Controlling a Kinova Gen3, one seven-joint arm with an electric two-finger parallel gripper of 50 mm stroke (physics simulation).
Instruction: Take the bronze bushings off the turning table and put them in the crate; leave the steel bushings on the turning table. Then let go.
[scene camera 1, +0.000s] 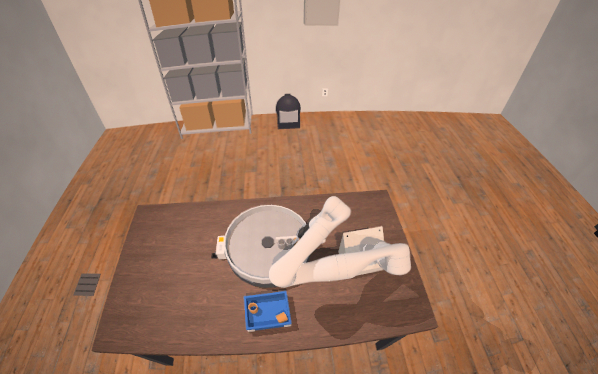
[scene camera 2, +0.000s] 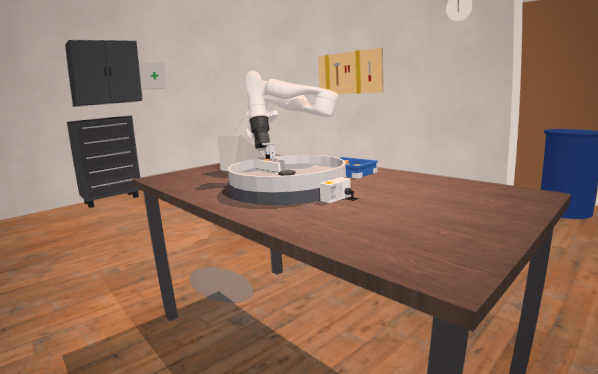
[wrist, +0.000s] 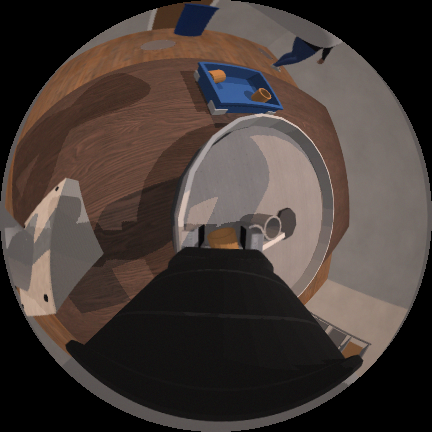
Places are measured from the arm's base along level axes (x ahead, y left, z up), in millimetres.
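Pixels of known places: gripper, fingertip midpoint: (wrist: 221, 233); arm's base, origin of the base link: (scene camera 1: 368, 246) (scene camera 2: 238, 144).
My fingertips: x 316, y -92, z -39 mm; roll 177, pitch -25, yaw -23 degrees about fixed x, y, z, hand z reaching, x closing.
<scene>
For each thing: its top centre in the pictures, then the offset to it from my fingertips. "pt": a spot on its surface instead.
- bronze bushing, middle of its top: (wrist: 230, 248) 20 mm right, 1 mm back, 11 mm up
- blue crate, middle of its top: (wrist: 245, 81) (scene camera 2: 349, 161) (scene camera 1: 266, 309) 275 mm left, 189 mm ahead, 30 mm down
- white guide bar, surface spot: (wrist: 274, 242) pt 54 mm right, 74 mm ahead, 9 mm up
- dark hub, middle of its top: (wrist: 287, 223) (scene camera 2: 287, 171) (scene camera 1: 267, 241) 57 mm right, 142 mm ahead, 19 mm down
- white control box, surface spot: (scene camera 2: 335, 190) pt 105 mm right, 394 mm ahead, 45 mm down
The turning table (scene camera 1: 250, 225) (scene camera 2: 280, 184) (wrist: 300, 165) holds a bronze bushing (wrist: 223, 239) near its rim on the robot's side. My gripper (scene camera 2: 268, 157) (wrist: 221, 233) is low over it and open; in the wrist view the bushing shows between the parted fingers, not gripped. Two steel bushings (scene camera 1: 281, 243) (wrist: 260, 219) stand side by side nearer the hub; one is partly hidden by a finger in the wrist view. The blue crate (scene camera 1: 265, 296) (scene camera 2: 365, 168) (wrist: 245, 107) holds two bronze bushings: one bushing (scene camera 1: 281, 317) (wrist: 218, 76) lies on its side, the other (scene camera 1: 253, 312) (wrist: 260, 96) stands upright.
A white guide bar (scene camera 2: 267, 165) (wrist: 274, 242) runs beside the bushings, close to the fingers. The turning table has a raised rim and a dark hub (scene camera 1: 268, 242) (scene camera 2: 286, 172) (wrist: 287, 223). A white control box (scene camera 1: 221, 247) (scene camera 2: 335, 190) is at its outer side.
</scene>
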